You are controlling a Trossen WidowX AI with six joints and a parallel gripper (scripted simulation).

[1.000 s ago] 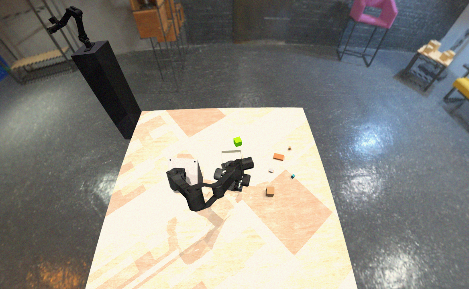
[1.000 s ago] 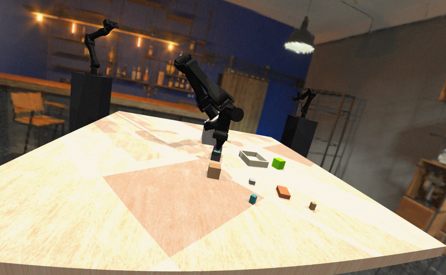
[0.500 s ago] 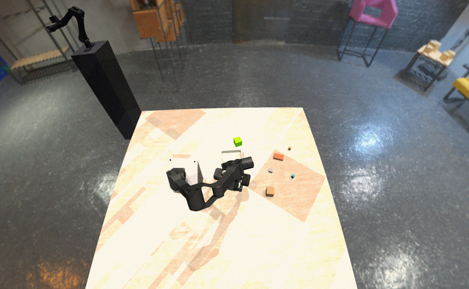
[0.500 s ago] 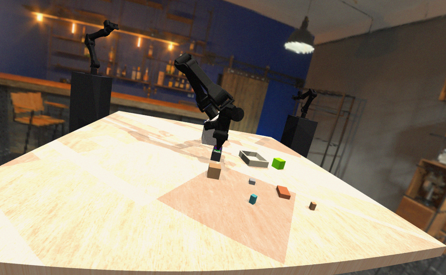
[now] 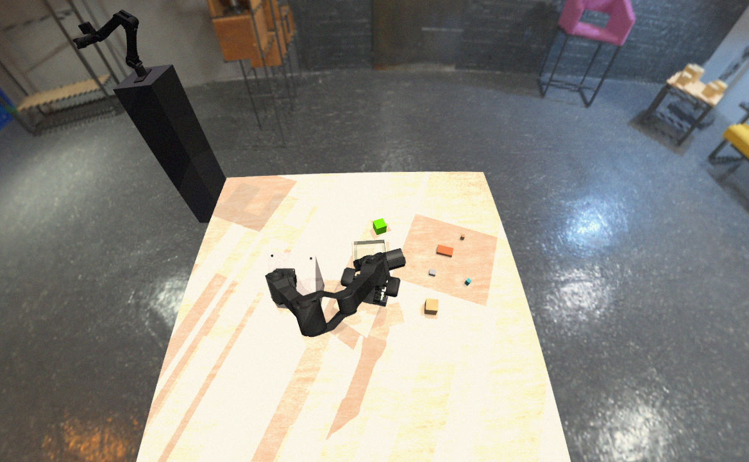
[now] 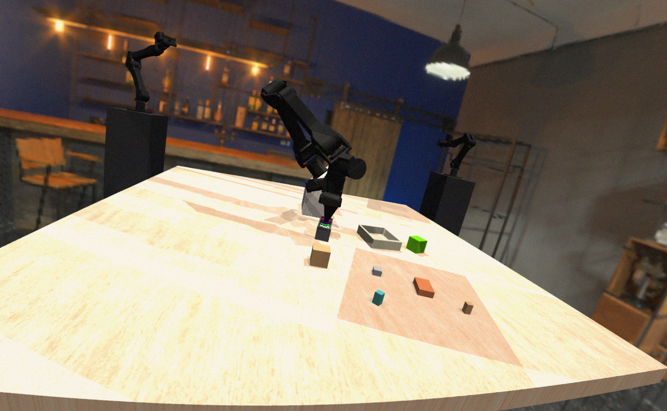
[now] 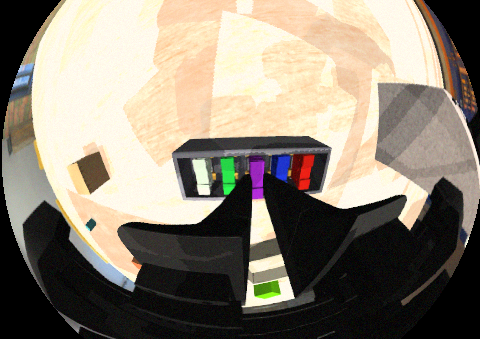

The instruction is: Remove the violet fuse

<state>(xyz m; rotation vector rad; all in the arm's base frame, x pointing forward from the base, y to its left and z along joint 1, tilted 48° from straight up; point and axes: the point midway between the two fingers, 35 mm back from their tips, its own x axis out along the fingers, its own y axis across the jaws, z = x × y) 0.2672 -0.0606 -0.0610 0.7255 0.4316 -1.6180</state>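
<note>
Now: the grey tray 190 mm to the left of my gripper tip, 40 mm below it and 10 mm behind it. The rest, counted from my gripper tip: violet fuse (10 mm below); then green cube (310 mm to the left, 30 mm ahead, 20 mm below); then small grey cube (230 mm ahead, 100 mm to the left, 40 mm below).
</note>
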